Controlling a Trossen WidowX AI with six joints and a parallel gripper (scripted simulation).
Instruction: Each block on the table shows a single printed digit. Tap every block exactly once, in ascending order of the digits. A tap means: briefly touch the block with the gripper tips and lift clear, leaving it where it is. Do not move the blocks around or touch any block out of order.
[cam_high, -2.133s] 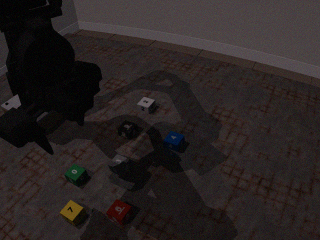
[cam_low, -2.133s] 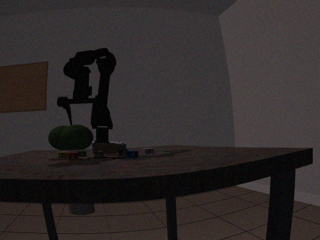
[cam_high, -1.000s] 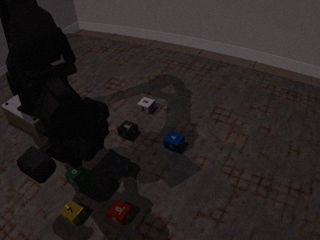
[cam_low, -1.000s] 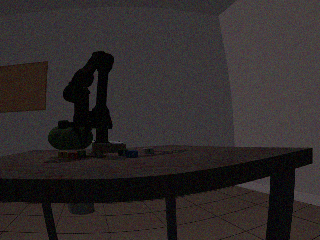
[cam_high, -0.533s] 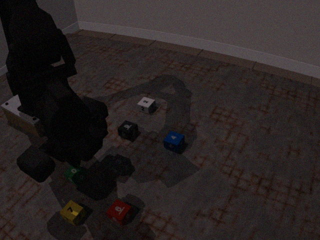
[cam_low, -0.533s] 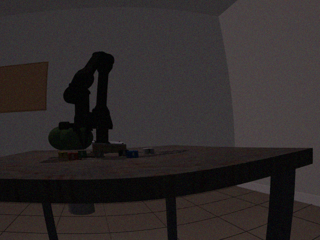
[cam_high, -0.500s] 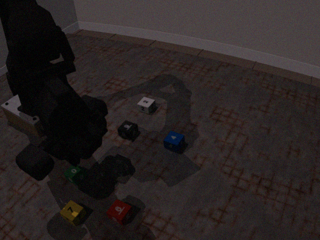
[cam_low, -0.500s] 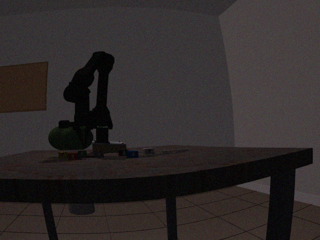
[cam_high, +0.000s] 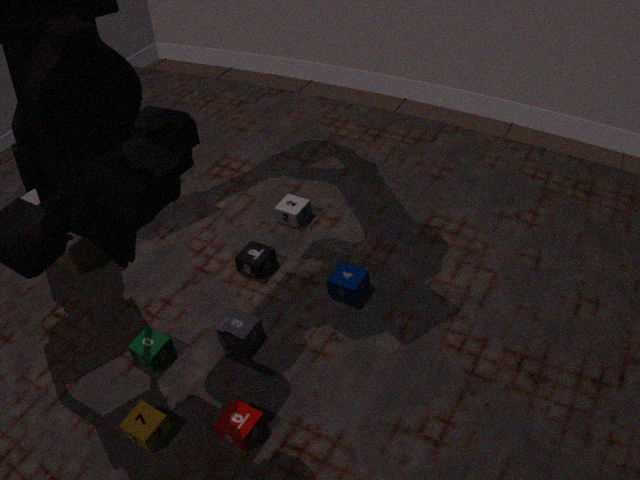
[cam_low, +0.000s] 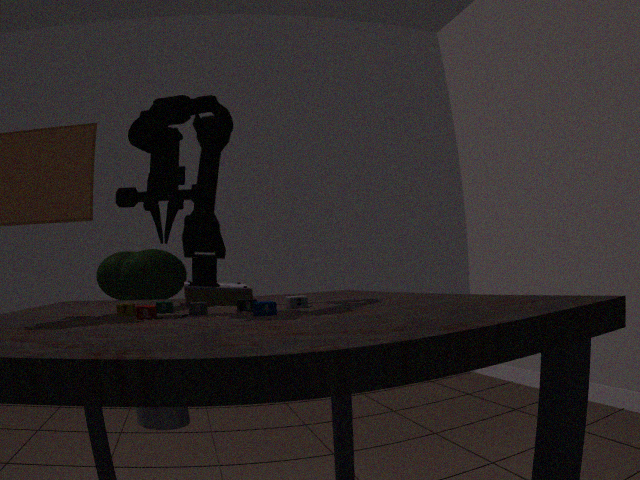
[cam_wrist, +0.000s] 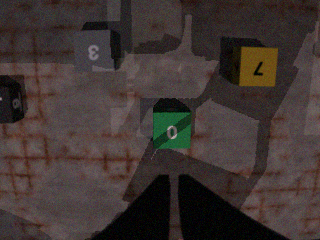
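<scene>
My gripper tip is now 20 mm short of the white block, 240 mm to the right of it and 110 mm above it. The rest, counted from my gripper tip: green block (10 mm behind, 10 mm to the right, 110 mm below); then grey block (60 mm ahead, 50 mm to the left, 110 mm below); then yellow block (40 mm ahead, 80 mm to the right, 110 mm below).
</scene>
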